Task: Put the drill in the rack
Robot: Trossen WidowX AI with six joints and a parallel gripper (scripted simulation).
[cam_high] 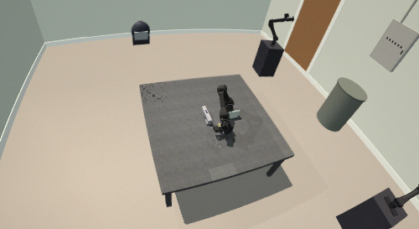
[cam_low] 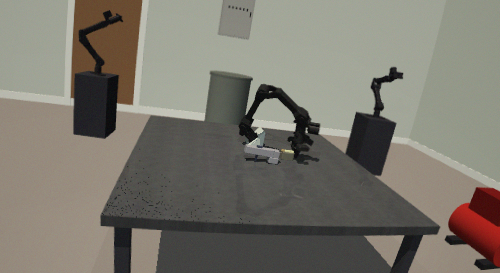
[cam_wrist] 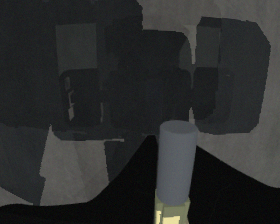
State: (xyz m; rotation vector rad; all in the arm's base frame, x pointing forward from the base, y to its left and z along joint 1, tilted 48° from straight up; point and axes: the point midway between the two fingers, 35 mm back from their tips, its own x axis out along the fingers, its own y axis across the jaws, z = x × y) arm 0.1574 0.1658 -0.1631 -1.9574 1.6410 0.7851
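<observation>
Right now the drill is 4 cm to the right of my gripper tip and 4 cm above it. Also, from my gripper tip: dark blue key: 23 cm to the right, 11 cm ahead, 5 cm above.
</observation>
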